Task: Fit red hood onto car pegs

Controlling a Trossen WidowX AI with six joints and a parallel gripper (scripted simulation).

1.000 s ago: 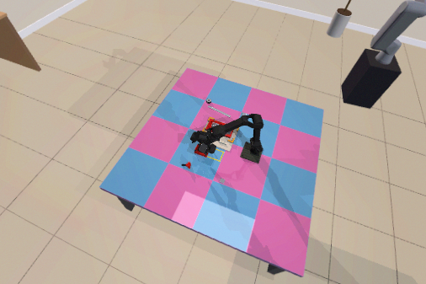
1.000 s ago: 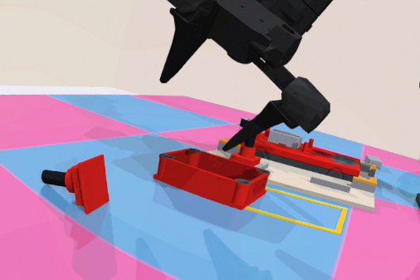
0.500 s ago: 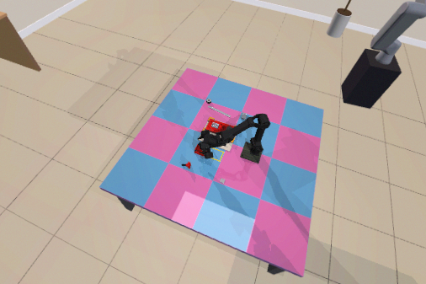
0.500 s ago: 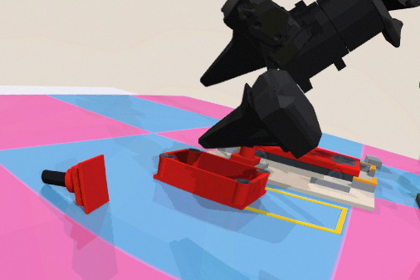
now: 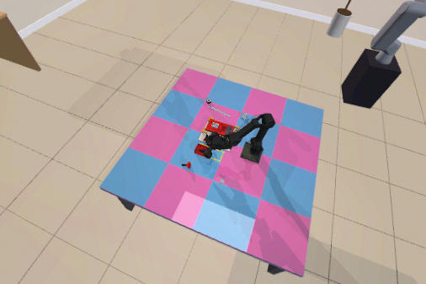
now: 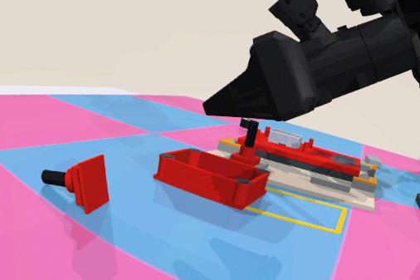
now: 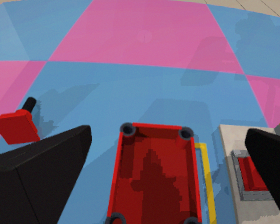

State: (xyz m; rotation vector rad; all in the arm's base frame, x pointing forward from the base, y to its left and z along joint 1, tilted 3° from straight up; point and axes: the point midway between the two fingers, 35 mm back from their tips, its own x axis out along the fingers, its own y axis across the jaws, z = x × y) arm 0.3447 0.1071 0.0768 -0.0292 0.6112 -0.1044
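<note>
Right now my gripper tip is 7 cm above the red hood. Round my gripper tip: grey jig 19 cm to the right, 8 cm behind, 7 cm below; then grey engine block 22 cm to the right, 6 cm below, 4 cm behind.
</note>
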